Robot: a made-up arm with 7 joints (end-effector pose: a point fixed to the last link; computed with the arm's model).
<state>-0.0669 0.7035 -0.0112 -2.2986 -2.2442 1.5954 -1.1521</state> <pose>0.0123 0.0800 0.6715 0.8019 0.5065 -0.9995</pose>
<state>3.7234 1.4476 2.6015 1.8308 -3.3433 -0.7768 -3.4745</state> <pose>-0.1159 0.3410 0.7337 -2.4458 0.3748 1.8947</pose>
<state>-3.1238 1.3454 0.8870 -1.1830 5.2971 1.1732 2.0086</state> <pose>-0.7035 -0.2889 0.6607 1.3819 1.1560 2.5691</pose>
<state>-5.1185 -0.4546 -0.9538 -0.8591 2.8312 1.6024 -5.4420</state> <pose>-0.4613 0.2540 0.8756 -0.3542 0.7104 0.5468</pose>
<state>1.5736 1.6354 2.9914 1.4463 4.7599 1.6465 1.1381</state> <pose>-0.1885 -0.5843 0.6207 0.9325 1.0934 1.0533</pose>
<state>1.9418 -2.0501 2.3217 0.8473 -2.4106 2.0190 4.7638</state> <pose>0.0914 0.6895 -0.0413 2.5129 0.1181 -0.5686</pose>
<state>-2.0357 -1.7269 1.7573 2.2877 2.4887 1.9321 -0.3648</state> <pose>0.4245 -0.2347 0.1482 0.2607 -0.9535 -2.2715</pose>
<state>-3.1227 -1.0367 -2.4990 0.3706 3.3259 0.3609 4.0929</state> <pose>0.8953 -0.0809 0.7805 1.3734 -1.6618 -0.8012</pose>
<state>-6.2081 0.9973 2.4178 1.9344 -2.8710 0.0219 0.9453</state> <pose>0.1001 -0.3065 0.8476 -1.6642 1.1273 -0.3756</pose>
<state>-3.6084 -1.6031 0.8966 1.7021 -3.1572 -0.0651 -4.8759</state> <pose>0.2452 0.5610 0.6260 2.3114 -0.9975 1.0879</pose>
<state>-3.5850 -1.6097 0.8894 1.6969 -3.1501 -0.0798 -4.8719</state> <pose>0.2611 0.5542 0.6255 2.3022 -1.0319 1.0796</pose>
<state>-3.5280 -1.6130 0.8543 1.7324 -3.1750 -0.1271 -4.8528</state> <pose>0.2774 0.5173 0.6352 2.3438 -1.0745 1.0996</pose>
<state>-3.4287 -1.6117 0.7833 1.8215 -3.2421 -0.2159 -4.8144</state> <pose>0.2872 0.4396 0.6536 2.4469 -1.1355 1.1708</pose>
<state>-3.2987 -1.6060 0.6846 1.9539 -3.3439 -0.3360 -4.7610</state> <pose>0.2797 0.3300 0.6671 -2.5794 1.2143 -1.3147</pose>
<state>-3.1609 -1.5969 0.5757 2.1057 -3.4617 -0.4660 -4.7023</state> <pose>0.2514 0.2140 0.6619 -2.3380 1.1171 -1.3342</pose>
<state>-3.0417 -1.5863 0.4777 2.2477 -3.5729 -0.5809 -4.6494</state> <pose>0.2133 0.1200 0.6381 -2.1172 1.0096 -1.3805</pose>
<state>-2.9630 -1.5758 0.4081 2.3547 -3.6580 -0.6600 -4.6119</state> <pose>0.1813 0.0618 0.6104 -1.9664 0.9100 -1.4279</pose>
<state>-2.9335 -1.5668 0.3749 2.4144 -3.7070 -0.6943 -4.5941</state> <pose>0.1631 0.0373 0.5930 -1.9003 0.8375 -1.4564</pose>
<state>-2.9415 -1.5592 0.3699 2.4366 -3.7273 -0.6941 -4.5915</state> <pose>0.1556 0.0345 0.5877 -1.8958 0.7913 -1.4652</pose>
